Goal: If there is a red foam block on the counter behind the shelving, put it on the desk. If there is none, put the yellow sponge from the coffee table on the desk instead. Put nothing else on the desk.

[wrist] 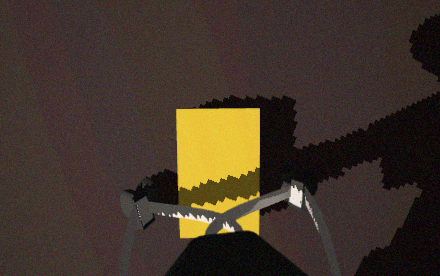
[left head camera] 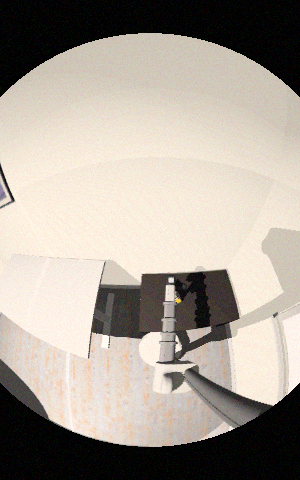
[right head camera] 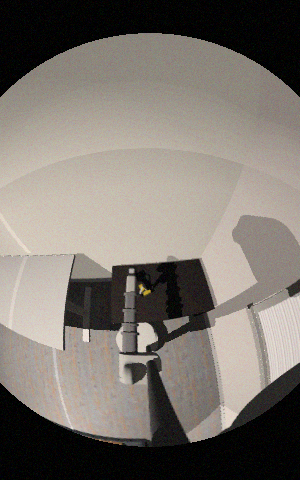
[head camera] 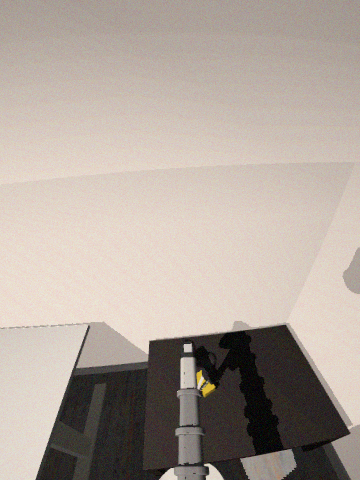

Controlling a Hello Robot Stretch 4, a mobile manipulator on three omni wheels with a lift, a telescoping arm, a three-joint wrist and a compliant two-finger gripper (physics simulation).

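Seen in the pictures: gripper, fingertip midpoint: (wrist: 217,186) (left head camera: 175,300) (right head camera: 145,291) (head camera: 206,388); robot's base, link origin: (left head camera: 159,347) (right head camera: 137,338).
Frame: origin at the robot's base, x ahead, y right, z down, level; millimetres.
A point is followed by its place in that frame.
Observation:
The yellow sponge (head camera: 209,389) @(x 415, y 98, z -468 mm) (left head camera: 178,301) @(x 417, y 109, z -464 mm) (right head camera: 146,292) @(x 414, y 95, z -467 mm) (wrist: 218,145) @(x 473, y 67, z -467 mm) lies flat on the dark brown table (head camera: 300,390) @(x 402, y 560, z -422 mm) (left head camera: 225,300) @(x 418, y 573, z -422 mm) (right head camera: 195,290) @(x 420, y 542, z -422 mm) (wrist: 75,75) @(x 464, y -79, z -422 mm). My gripper (wrist: 217,186) @(x 435, y 87, z -422 mm) is open in the wrist view, above the near part of the sponge. One fingertip is left of the sponge and the other right of it, with a gap on both sides. The sponge's near end is partly hidden by the gripper. In the head views the arm hides part of the gripper. No red foam block, counter or shelving shows in these views.
A white flat-topped surface (head camera: 40,390) @(x 329, y -597, z -693 mm) (left head camera: 50,300) @(x 178, y -882, z -692 mm) (right head camera: 35,295) @(x 212, y -797, z -692 mm) stands left of the dark table, with a dark recess and grey bars between them. Walls rise behind and to the right. The arm's dark shadow crosses the dark table.

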